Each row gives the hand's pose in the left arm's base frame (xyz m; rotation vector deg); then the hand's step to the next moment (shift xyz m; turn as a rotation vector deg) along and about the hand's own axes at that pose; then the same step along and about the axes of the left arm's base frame.
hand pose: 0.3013 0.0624 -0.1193 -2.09 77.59 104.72
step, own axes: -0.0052 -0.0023 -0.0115 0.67 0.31 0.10
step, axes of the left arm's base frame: -0.0002 -0.0122 -0.0041 -0.58 0.46 -0.04
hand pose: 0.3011 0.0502 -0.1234 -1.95 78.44 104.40
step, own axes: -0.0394 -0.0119 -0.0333 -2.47 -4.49 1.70
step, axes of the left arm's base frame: 0.0185 -0.0494 -0.0040 5.14 0.15 -1.65
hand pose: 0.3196 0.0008 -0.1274 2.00 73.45 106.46
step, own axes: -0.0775 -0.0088 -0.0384 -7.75 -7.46 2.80
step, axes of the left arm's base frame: 0.0369 -0.0784 0.0074 10.84 -2.14 -1.22
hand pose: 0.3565 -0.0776 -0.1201 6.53 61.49 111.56
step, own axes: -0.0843 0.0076 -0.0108 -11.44 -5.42 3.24
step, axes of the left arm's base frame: 0.0411 -0.0705 0.0249 11.94 -5.04 1.66
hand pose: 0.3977 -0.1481 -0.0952 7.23 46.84 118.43
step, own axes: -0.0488 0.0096 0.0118 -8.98 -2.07 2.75
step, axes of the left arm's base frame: 0.0272 -0.0354 0.0249 7.92 -4.71 2.76
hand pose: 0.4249 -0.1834 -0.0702 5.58 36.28 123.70
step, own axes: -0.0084 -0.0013 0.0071 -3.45 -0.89 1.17
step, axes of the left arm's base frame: 0.0082 -0.0029 0.0068 3.14 -1.72 1.12
